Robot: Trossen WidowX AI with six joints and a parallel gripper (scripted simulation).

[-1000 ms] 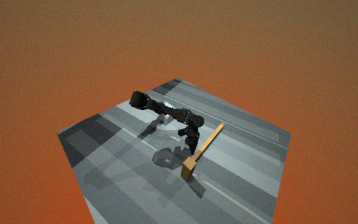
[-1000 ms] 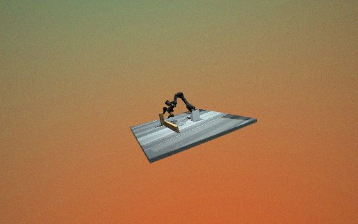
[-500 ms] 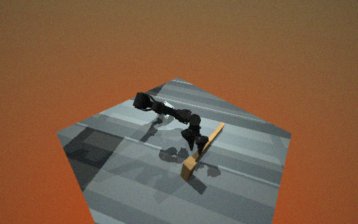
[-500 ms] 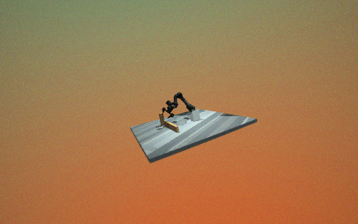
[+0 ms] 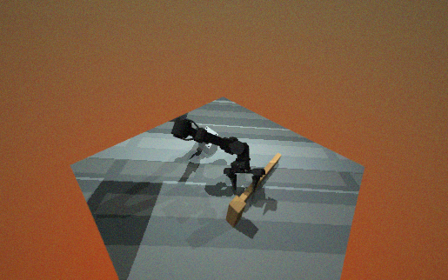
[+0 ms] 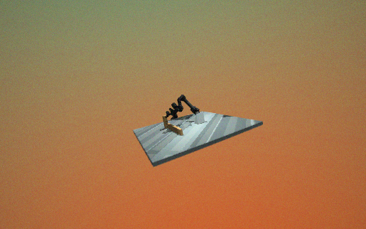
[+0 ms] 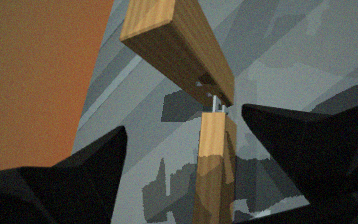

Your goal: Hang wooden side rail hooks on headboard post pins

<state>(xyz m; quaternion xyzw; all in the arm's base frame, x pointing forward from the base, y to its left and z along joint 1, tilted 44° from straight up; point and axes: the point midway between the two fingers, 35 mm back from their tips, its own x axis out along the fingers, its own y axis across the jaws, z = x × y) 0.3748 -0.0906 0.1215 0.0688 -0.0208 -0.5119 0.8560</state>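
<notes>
The headboard post lies 20 mm ahead of my gripper tip, 80 mm to the right of it and 50 mm below it.
</notes>
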